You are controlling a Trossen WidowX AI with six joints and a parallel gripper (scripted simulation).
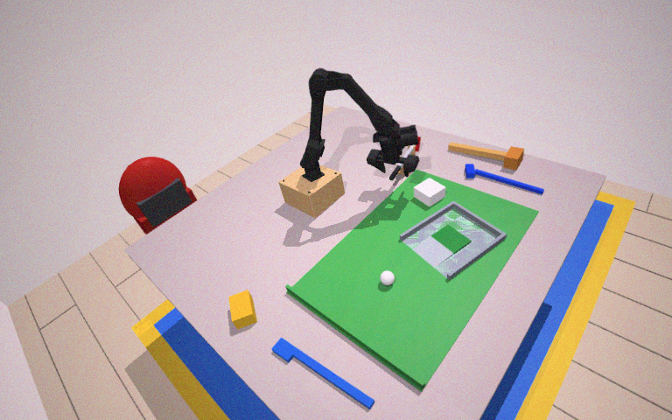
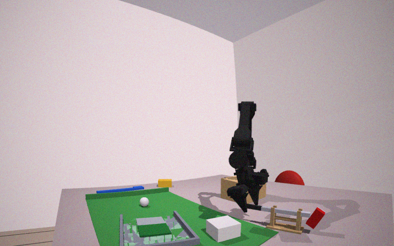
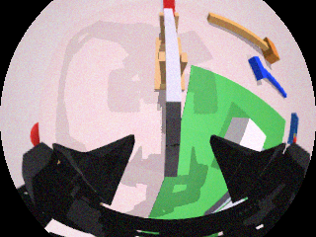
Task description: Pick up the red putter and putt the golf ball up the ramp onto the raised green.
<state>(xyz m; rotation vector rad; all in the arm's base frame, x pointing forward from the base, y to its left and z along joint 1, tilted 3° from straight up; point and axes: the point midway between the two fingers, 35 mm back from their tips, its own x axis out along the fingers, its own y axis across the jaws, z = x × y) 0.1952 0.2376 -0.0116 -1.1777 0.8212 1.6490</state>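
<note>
My gripper tip is now 5 cm past the red putter and 10 cm to the right of it. Also, from my gripper tip: green mat: 29 cm ahead, 20 cm to the right, 5 cm below; then white cube: 14 cm ahead, 2 cm to the left, 3 cm below; then blue putter: 28 cm ahead, 26 cm to the left, 4 cm below.
</note>
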